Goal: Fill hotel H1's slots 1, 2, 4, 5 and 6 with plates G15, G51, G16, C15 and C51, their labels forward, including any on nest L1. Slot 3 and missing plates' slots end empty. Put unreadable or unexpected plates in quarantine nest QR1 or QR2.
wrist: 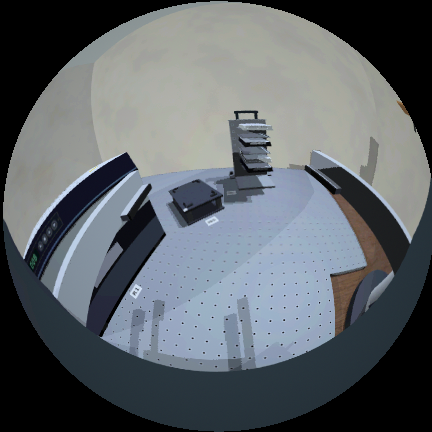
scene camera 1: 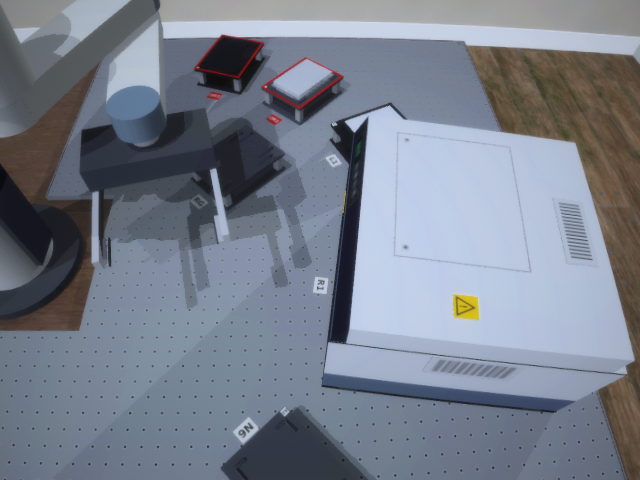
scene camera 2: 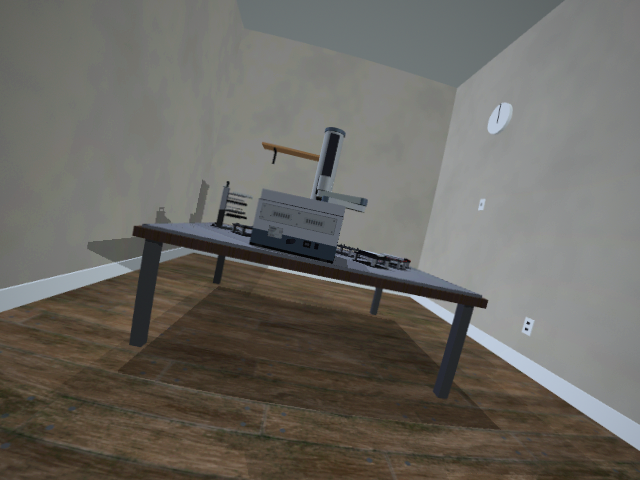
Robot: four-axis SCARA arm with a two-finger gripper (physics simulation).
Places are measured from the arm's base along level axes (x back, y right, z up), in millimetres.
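Pixels of known places: gripper, between the fingertips: [wrist: 229,161] [scene camera 1: 162,252]; arm's base, origin of its link: [scene camera 1: 19,261].
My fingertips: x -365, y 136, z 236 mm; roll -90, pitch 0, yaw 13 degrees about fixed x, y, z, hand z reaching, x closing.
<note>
Ahead of a thing's pixels: the offset from my fingertips to its top centre. "spot": to the spot under its first point.
The hotel H1 [wrist: 235,137] [scene camera 2: 223,201] stands upright at the far side of the table. Several plates are stacked in it, a white one {dx +36, dy +375, dz +12 mm} [wrist: 255,127] near the top; their labels are too small to read. My gripper [scene camera 1: 161,251] [wrist: 229,161] is open and empty, high over the table, left of the white device. A white plate [scene camera 1: 368,117] lies on nest L1 {dx -351, dy -422, dz -163 mm} [scene camera 1: 337,135], partly hidden behind the device. One red-edged quarantine nest {spot: dx -99, dy -565, dz -173 mm} [scene camera 1: 262,87] holds a white plate {dx -194, dy -588, dz -159 mm} [scene camera 1: 303,80]; the other {dx -12, dy -700, dz -167 mm} [scene camera 1: 230,55] bears no plate. I cannot surely read which is QR1.
The white device {dx -425, dy -32, dz +21 mm} [scene camera 1: 454,201] [scene camera 2: 297,219] [wrist: 132,265] by tag R1 {dx -215, dy -68, dz -223 mm} [scene camera 1: 320,285] [wrist: 135,291] stands right of the gripper in scene camera 1. The dark nest RG {dx -53, dy -337, dz -163 mm} [scene camera 1: 248,155] is behind the gripper. Dark nest N6 {dx -163, dy +256, dz -167 mm} [scene camera 1: 305,449] [wrist: 195,192] stands between device and hotel.
</note>
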